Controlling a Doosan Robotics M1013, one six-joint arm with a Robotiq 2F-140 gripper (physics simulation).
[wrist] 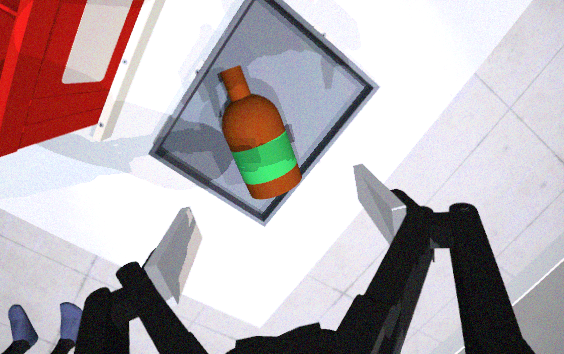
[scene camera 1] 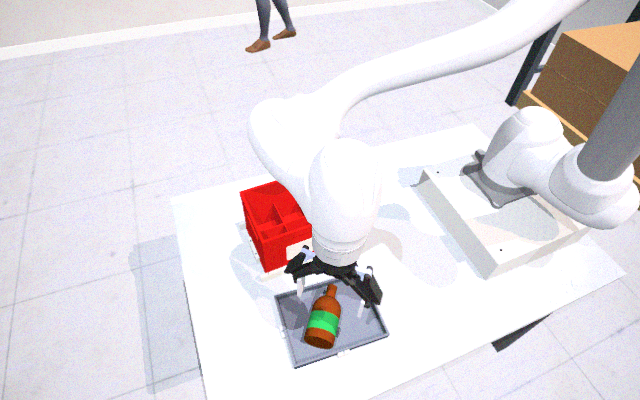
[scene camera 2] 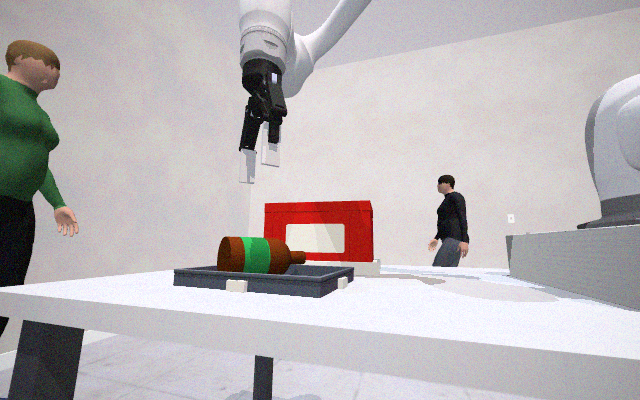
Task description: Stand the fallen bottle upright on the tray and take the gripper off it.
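Where they show: gripper, fingertip midpoint: point(wrist: 274, 203) point(scene camera 1: 330, 300) point(scene camera 2: 257, 175); arm's base at its link origin: point(scene camera 1: 499, 181).
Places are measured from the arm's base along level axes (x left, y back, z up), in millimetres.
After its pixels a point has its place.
Observation:
The brown bottle with a green band point(scene camera 1: 324, 320) @[x 214, y -704, z -28 mm] point(scene camera 2: 256, 255) @[x 235, y -678, z -58 mm] point(wrist: 265, 157) @[x 209, y -698, z -28 mm] lies on its side in the grey tray point(scene camera 1: 361, 327) @[x 240, y -606, z -102 mm] point(scene camera 2: 285, 285) @[x 285, y -602, z -94 mm] point(wrist: 325, 107) @[x 250, y -612, z -101 mm]. In the wrist view its neck points up and slightly left, and its base is near the tray's lower corner. My gripper point(scene camera 1: 330, 298) @[x 216, y -697, z 84 mm] point(scene camera 2: 259, 172) @[x 216, y -697, z 84 mm] point(wrist: 274, 203) @[x 216, y -697, z 84 mm] is wide open and empty. It hangs well above the bottle and tray, fingers pointing down, touching neither. In the wrist view the bottle lies beyond and between the two fingertips.
A red crate with compartments point(scene camera 1: 272, 252) @[x 12, y -770, z 13 mm] point(scene camera 2: 320, 215) @[x 2, y -642, z 34 mm] point(wrist: 50, 100) @[x 10, y -747, z 21 mm] stands beside the tray, on the bottle neck's side. The arm's pale base block point(scene camera 1: 460, 240) @[x 110, y -203, z -85 mm] point(scene camera 2: 575, 265) @[x 120, y -203, z -65 mm] is on the table. Two people, in green point(scene camera 2: 25, 130) and black point(scene camera 2: 452, 215), stand beyond the table.

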